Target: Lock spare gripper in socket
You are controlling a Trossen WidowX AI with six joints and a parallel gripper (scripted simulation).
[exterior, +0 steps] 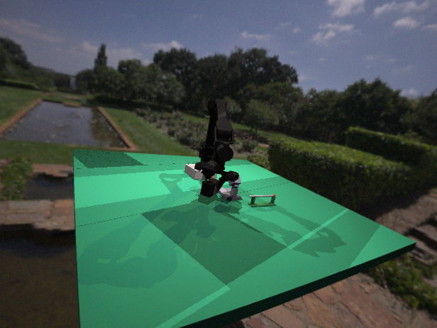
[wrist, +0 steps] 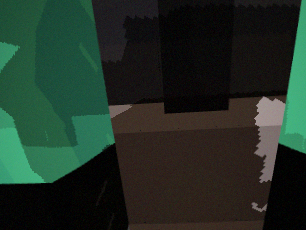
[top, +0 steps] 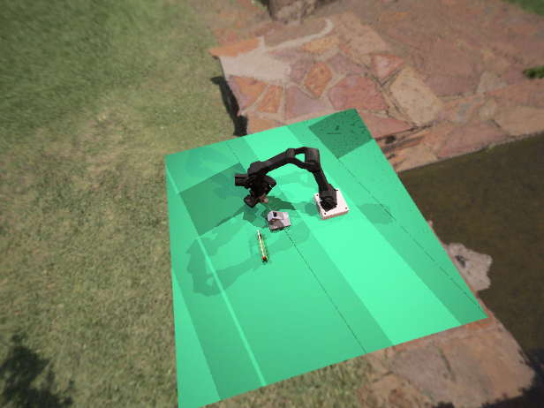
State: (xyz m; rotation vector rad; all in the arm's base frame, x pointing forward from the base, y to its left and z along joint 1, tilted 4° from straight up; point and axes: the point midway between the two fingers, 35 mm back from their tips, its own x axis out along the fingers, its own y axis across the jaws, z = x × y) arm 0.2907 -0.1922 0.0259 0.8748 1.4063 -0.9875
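My gripper tip is 10 mm short of the spare gripper, 10 mm to the left of it and 20 mm below it. Round my gripper tip: grey mount 10 mm behind, 140 mm to the left; green cradle 110 mm ahead, 230 mm to the left, 30 mm below.
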